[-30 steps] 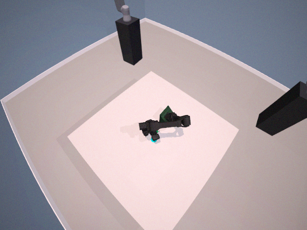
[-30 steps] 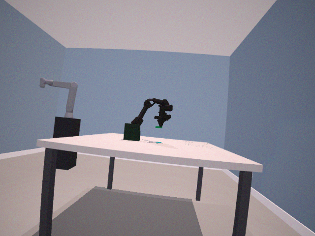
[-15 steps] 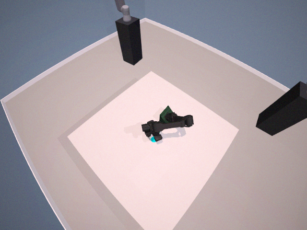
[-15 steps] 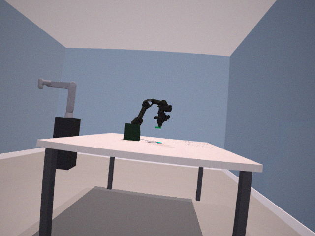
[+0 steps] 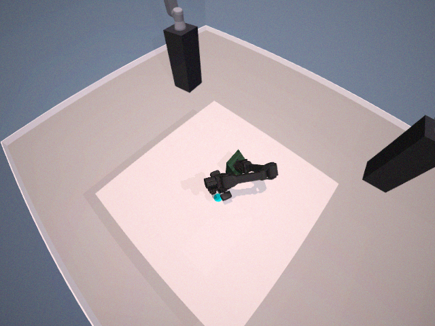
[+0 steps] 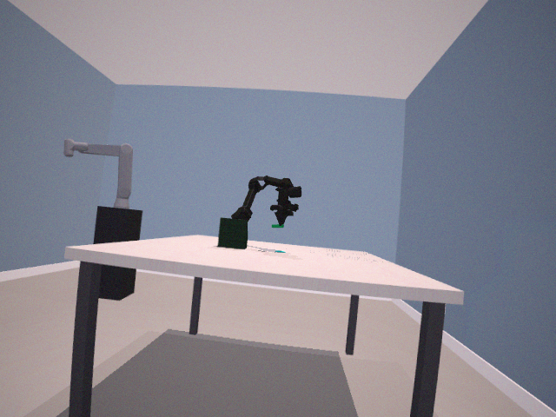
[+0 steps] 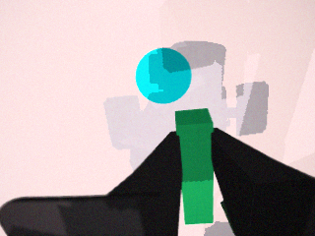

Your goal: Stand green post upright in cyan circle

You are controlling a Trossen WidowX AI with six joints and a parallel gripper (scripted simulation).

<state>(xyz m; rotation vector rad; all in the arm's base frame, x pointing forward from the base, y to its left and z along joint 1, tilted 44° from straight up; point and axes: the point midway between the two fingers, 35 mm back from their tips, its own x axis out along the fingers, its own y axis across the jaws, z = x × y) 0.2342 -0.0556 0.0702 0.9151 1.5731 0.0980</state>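
The cyan circle lies 10 mm ahead of my gripper tip and 140 mm below it. Also, from my gripper tip: green post (20 mm behind, 10 mm to the left).
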